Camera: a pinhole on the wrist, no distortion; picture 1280 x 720 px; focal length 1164.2 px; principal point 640.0 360.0 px. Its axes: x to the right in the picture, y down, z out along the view. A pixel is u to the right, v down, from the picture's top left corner.
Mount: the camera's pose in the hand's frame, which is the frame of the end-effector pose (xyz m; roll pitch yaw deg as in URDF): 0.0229 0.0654 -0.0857 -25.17 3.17 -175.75
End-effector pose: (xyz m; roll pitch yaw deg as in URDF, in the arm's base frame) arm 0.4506 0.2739 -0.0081 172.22 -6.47 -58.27
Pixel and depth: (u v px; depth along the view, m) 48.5 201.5 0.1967
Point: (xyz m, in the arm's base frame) 0.4944 0.1510 -0.1005
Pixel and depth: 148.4 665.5 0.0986
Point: 0.4823 0.2184 0.0048
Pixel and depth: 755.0 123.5 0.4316
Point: 0.4499 0.2695 -0.3519
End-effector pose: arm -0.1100 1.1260 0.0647 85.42 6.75 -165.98
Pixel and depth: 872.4 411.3 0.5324
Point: -0.0998 1.5343 -0.0840
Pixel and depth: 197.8 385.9 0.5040
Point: -0.3881 1.4545 -0.0743
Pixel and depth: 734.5 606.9 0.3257
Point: -0.1385 1.3130 -0.0576
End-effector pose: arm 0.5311 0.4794 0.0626 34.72 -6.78 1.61
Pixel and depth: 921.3 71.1 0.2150
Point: 0.4818 0.4194 0.1729
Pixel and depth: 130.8 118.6 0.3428
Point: 0.6687 0.3286 0.2922
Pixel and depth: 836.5 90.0 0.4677
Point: 0.4307 0.2256 0.3387
